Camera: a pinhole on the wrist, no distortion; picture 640 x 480 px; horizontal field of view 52.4 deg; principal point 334.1 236.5 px. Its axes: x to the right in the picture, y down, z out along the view. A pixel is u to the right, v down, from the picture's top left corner.
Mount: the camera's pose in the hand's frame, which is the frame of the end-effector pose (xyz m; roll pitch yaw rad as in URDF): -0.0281 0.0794 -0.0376 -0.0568 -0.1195 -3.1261
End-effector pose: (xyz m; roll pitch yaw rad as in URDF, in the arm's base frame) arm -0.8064 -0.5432 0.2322 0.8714 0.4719 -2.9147
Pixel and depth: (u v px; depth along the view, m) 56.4 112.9 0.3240
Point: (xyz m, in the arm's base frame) -1.0825 -0.4772 0.4056
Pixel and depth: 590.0 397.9 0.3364
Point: -0.8392 -0.2936 0.4454
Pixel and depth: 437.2 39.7 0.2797
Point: -0.9152 -0.4699 0.4940
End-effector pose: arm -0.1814 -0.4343 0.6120 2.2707 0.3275 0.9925
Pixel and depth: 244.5 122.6 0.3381
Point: 0.0857 -0.5805 0.5006
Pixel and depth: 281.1 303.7 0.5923
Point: 0.1417 -0.6795 0.2433
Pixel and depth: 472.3 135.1 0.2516
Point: -0.0217 -0.6206 0.5694
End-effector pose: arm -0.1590 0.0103 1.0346 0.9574 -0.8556 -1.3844
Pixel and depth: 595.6 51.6 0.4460
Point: -0.4799 0.3562 1.1778
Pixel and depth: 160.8 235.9 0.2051
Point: -0.2624 0.0708 1.1701
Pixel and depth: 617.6 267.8 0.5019
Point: -0.5989 0.2804 1.0910
